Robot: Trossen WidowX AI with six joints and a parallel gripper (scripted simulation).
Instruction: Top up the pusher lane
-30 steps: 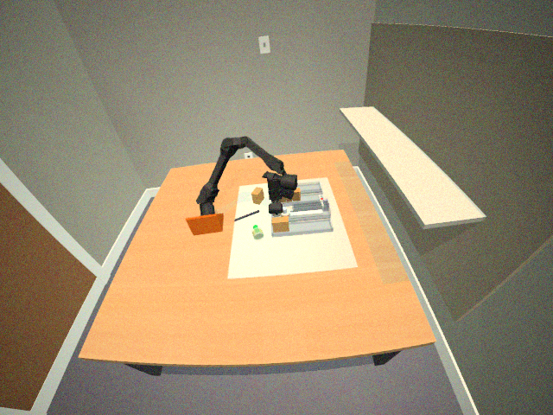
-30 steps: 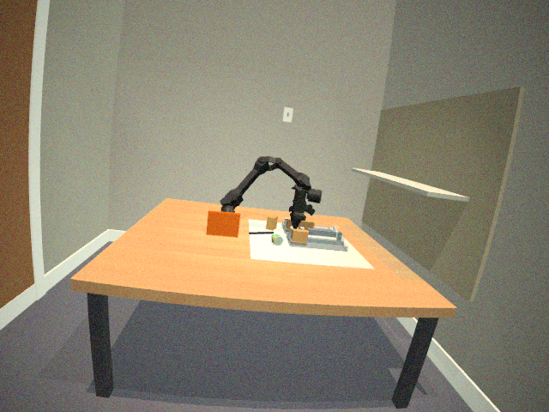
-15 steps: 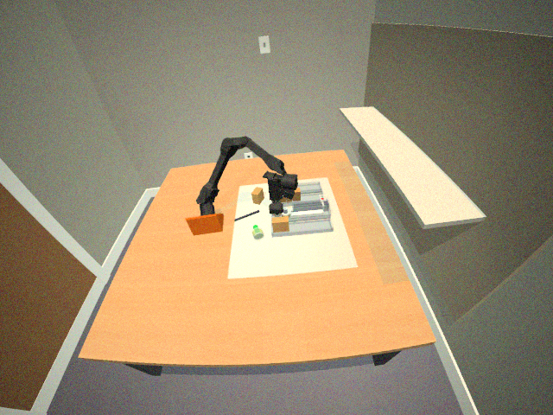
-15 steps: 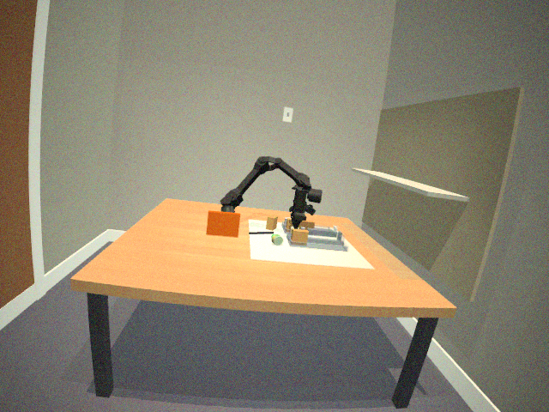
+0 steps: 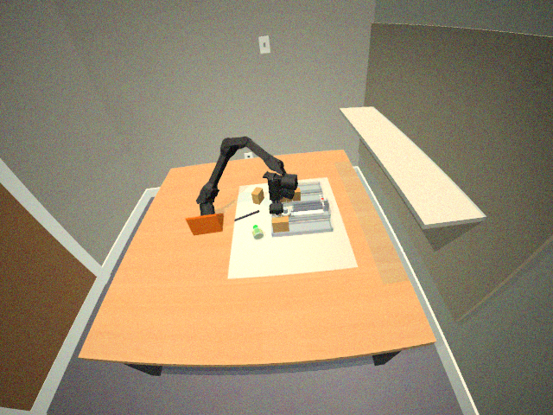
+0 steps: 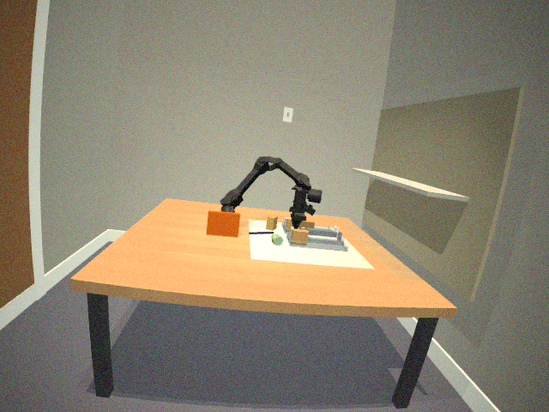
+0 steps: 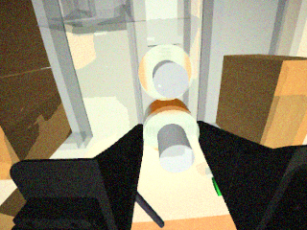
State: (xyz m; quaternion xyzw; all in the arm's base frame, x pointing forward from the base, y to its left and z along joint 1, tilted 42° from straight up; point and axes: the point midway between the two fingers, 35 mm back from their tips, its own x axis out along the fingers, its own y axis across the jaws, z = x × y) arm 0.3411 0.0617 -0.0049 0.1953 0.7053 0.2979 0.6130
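My gripper tip is 14 cm short of the grey lane rack, 4 cm to the right of it and 3 cm above it. From my gripper tip the other things lie so: tan block 12 cm behind, 15 cm to the left, 2 cm below; wall shelf 50 cm ahead, 5 cm to the left, 32 cm above; thin black stick 17 cm behind, 2 cm to the left, 5 cm below.
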